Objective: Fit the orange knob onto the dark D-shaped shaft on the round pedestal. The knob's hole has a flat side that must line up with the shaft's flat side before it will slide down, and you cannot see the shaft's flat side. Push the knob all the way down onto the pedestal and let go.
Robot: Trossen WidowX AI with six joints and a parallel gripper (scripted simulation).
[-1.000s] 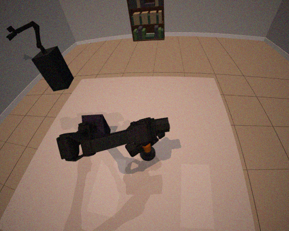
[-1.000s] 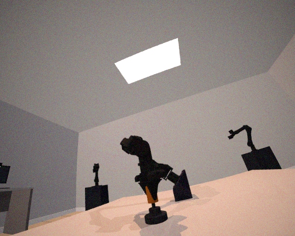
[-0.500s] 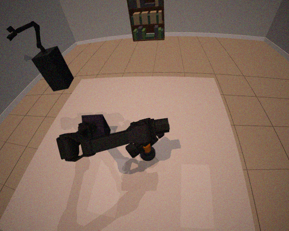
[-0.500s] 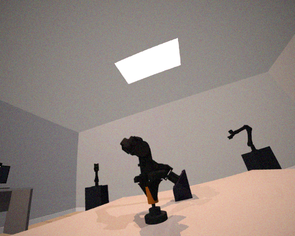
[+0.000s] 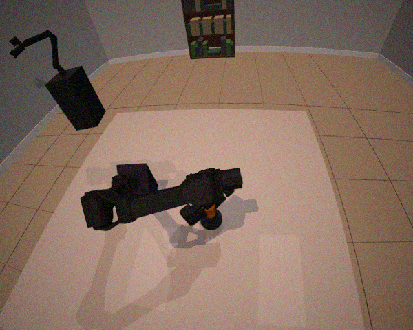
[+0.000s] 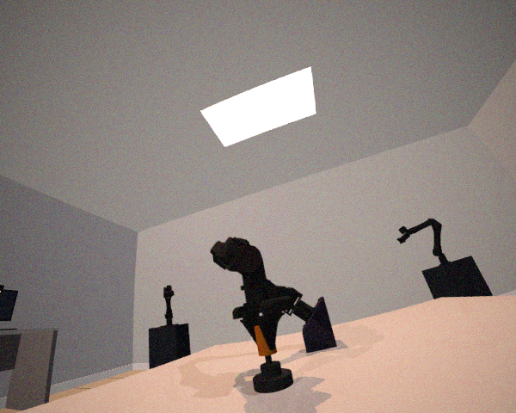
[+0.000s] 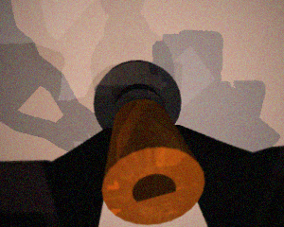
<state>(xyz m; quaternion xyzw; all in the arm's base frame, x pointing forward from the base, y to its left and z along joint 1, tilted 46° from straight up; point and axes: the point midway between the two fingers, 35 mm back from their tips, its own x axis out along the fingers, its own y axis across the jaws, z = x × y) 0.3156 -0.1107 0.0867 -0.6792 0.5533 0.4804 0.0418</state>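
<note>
My gripper tip is 2 cm below the orange knob. The rest, counted from my gripper tip: round pedestal (4 cm below).
</note>
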